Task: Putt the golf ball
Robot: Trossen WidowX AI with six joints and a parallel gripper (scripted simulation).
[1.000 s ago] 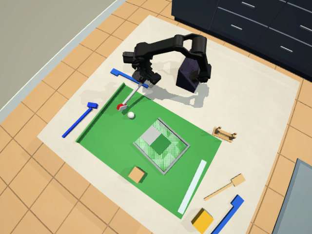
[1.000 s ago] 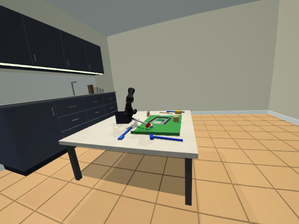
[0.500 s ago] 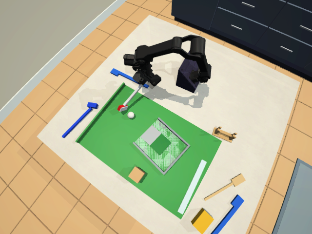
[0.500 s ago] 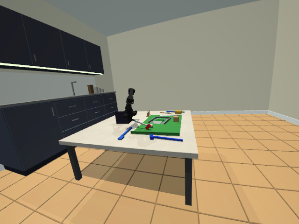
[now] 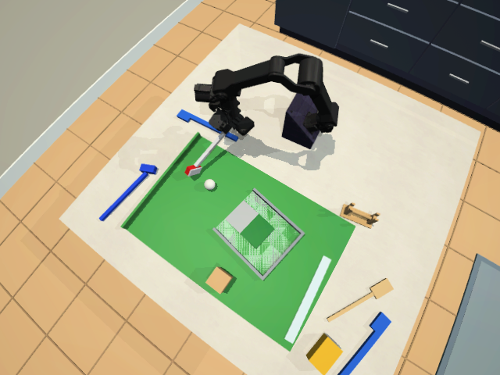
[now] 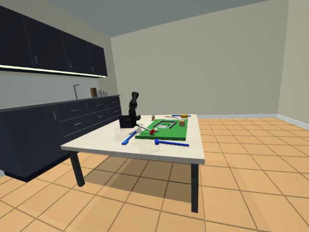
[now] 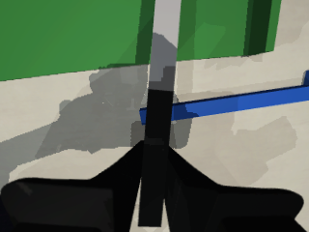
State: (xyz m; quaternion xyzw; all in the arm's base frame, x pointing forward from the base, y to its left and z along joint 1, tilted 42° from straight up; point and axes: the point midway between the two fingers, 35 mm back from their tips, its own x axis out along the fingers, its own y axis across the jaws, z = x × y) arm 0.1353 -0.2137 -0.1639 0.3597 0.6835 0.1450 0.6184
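My gripper tip is 11 cm short of the red putter, 3 cm to the left of it and 1 cm above it. The rest, counted from my gripper tip: white golf ball: 24 cm ahead, 5 cm below, 1 cm to the left; then tan block: 52 cm ahead, 21 cm to the left, 4 cm below; then green mat: 34 cm ahead, 18 cm to the left, 7 cm below.
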